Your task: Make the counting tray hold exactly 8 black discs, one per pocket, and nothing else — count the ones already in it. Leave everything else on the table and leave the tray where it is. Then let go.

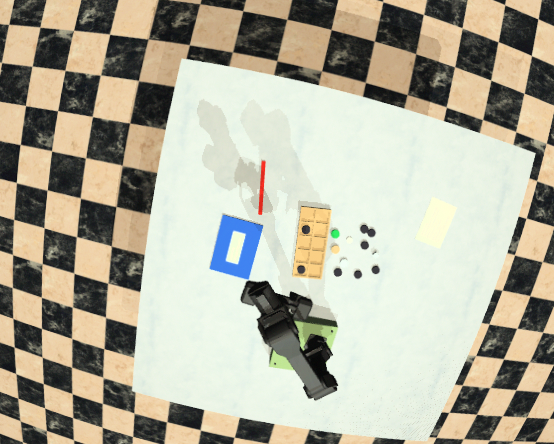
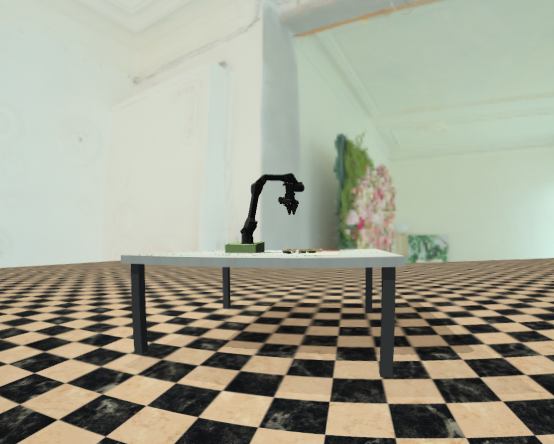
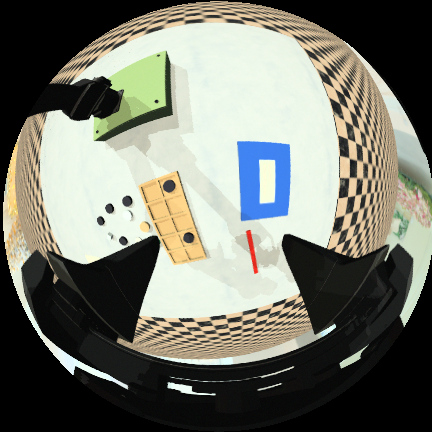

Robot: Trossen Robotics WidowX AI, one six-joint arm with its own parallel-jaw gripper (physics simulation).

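The tan counting tray (image 1: pixel 319 243) (image 3: pixel 174 226) has two columns of pockets. One black disc (image 1: pixel 301 269) (image 3: pixel 169 186) lies in the end pocket nearest the arm base, and another black disc (image 1: pixel 306 229) (image 3: pixel 188 237) lies in the same column, second from the far end. The other pockets are bare. Several loose black discs lie on the table beside the tray, among them one disc (image 1: pixel 338 272) (image 3: pixel 127 201) near the tray and a close pair, one disc (image 1: pixel 364 228) and its neighbour (image 1: pixel 371 232). My gripper (image 2: pixel 292 213) (image 3: pixel 221 241) is open and empty, high above the table.
A green disc (image 1: pixel 335 233), a tan disc (image 1: pixel 335 249) (image 3: pixel 145 226) and small white pieces, one white piece (image 1: pixel 343 261) (image 3: pixel 128 216) among them, lie by the tray. A blue panel (image 1: pixel 218 253) (image 3: pixel 249 181), a red bar (image 1: pixel 262 188) (image 3: pixel 252 252) and a cream sheet (image 1: pixel 436 223) lie farther off.
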